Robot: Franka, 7 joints.
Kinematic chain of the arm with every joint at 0, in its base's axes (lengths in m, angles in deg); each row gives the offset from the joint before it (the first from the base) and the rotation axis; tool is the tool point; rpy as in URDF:
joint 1: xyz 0 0 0.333 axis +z
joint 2: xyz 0 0 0 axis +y
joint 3: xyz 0 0 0.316 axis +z
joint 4: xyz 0.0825 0 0 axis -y
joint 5: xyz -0.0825 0 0.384 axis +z
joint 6: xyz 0 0 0 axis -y
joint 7: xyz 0.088 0 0 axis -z
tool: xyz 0 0 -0.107 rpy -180 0 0
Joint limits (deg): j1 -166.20..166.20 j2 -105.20..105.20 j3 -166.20..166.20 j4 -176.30..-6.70 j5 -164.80..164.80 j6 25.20..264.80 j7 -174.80..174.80
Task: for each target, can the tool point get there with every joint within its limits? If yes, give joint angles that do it. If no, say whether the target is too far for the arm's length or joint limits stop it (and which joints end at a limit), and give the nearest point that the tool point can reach.
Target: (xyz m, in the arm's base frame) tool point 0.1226 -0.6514 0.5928
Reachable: yes | joints 58.44 -73.10 -59.95 -64.93 101.09 215.65 117.72
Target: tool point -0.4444 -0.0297 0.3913
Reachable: yes | joints -91.33 44.89 -74.98 -131.35 -72.08 65.62 113.23
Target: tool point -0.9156 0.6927 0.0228
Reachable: no: too far | nearest point -0.6605 0.4997 0.1092 | short by 0.331 m
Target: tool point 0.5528 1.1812 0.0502
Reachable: no: too far | nearest point 0.3554 0.7594 0.1512 | short by 0.477 m
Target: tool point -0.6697 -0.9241 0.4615
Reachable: no: too far | nearest point -0.5003 -0.6903 0.4290 | short by 0.291 m
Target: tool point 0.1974 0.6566 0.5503
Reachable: yes | joints 92.85 17.13 -18.65 -89.29 99.63 157.94 139.92
